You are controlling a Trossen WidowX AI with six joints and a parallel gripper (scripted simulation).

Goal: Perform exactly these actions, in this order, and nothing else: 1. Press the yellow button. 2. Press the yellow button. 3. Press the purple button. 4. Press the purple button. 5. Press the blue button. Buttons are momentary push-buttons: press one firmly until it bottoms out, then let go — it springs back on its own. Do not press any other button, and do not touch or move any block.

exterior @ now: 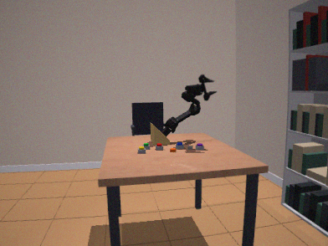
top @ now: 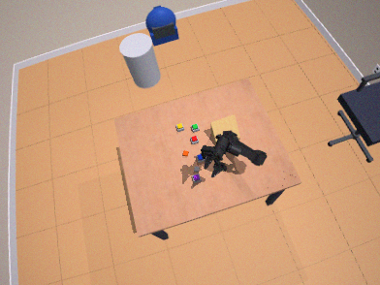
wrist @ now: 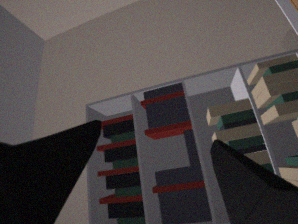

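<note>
My gripper tip is 520 mm to the left of the yellow button, 400 mm above it and 120 mm short of it. Also, from my gripper tip: purple button 400 mm below, 120 mm to the right, 70 mm ahead; then blue button 400 mm below, 260 mm to the right, 20 mm ahead; then grey block 420 mm below, 190 mm to the right, 60 mm ahead.
</note>
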